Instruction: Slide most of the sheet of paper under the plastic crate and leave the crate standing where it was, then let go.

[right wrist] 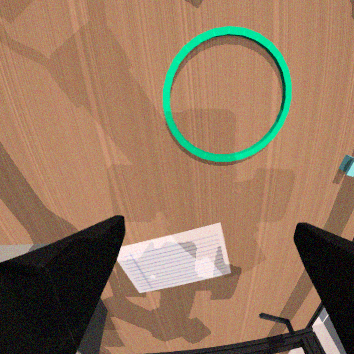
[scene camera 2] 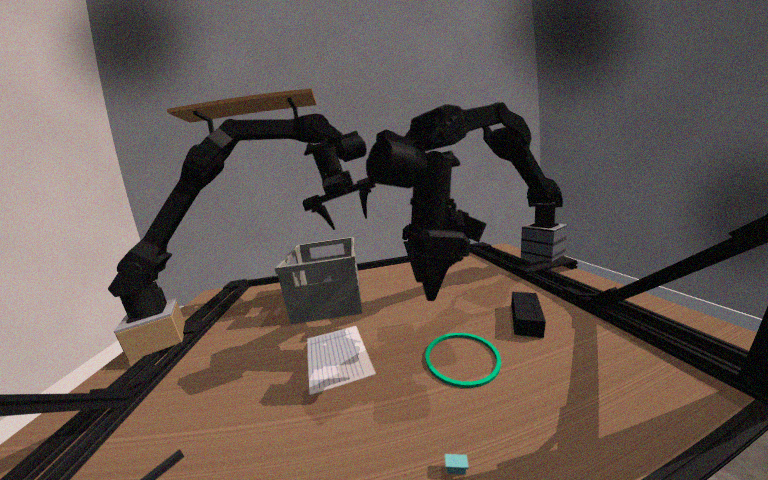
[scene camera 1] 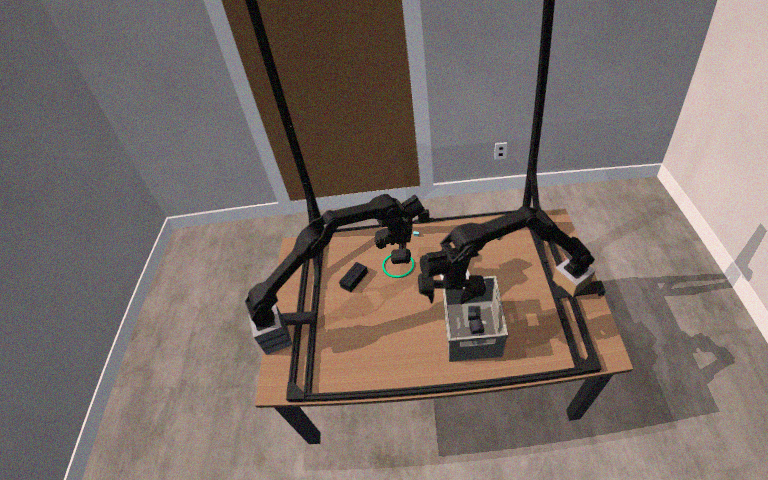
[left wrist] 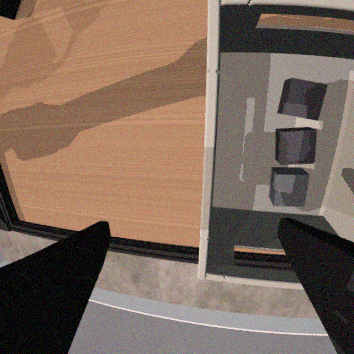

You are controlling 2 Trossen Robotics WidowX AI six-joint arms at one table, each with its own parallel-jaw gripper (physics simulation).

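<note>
The grey plastic crate [scene camera 1: 476,352] [scene camera 2: 322,297] [left wrist: 232,125] stands upright on the table, with three dark blocks inside. The sheet of lined paper [scene camera 2: 334,362] [right wrist: 175,265] lies flat on the table, on the near side of the crate in scene camera 2, with a narrow gap between them. In scene camera 1 the left gripper mostly hides it. My left gripper [scene camera 1: 448,298] [scene camera 2: 350,223] [left wrist: 194,228] is open and empty, above the crate, its fingers pointing down. My right gripper [scene camera 2: 431,297] [right wrist: 210,228] is open and empty, above the table, to the right of the crate and paper in scene camera 2.
A green ring [scene camera 1: 398,276] [scene camera 2: 463,385] [right wrist: 227,31] lies beside the paper. A black box [scene camera 1: 353,276] [scene camera 2: 527,314] lies beyond the ring from the crate. A small teal block [scene camera 1: 416,232] [scene camera 2: 456,463] [right wrist: 348,166] lies near the table edge. Black rails frame the table.
</note>
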